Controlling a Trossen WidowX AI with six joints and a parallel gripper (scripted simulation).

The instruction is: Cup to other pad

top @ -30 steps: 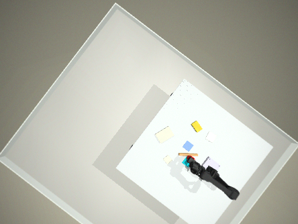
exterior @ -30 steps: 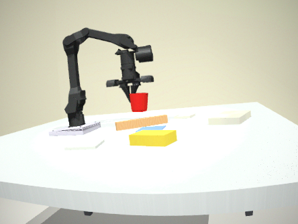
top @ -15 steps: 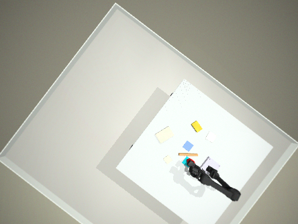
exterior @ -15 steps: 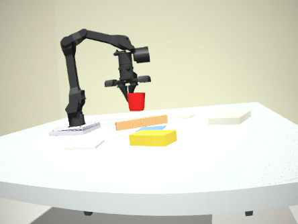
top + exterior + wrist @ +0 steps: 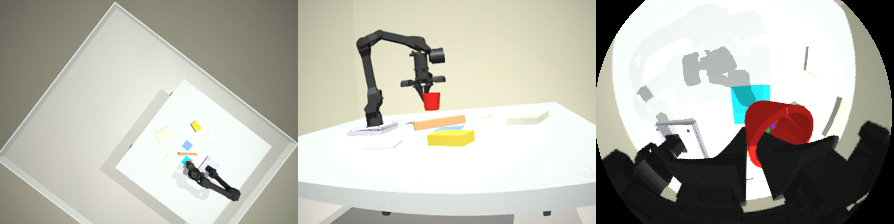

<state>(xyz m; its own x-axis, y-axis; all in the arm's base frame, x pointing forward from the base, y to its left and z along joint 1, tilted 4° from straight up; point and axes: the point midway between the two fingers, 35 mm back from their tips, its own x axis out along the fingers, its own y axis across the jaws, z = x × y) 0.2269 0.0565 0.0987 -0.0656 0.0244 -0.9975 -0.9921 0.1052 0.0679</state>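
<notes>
My gripper tip is 90 mm above the wooden bar, 80 mm to the left of it and 70 mm short of it. The rest, counted from my gripper tip: red cup (30 mm ahead, 10 mm to the right); then light blue pad (160 mm to the right, 110 mm below, 110 mm ahead); then yellow block (400 mm to the right, 150 mm ahead, 80 mm below).
</notes>
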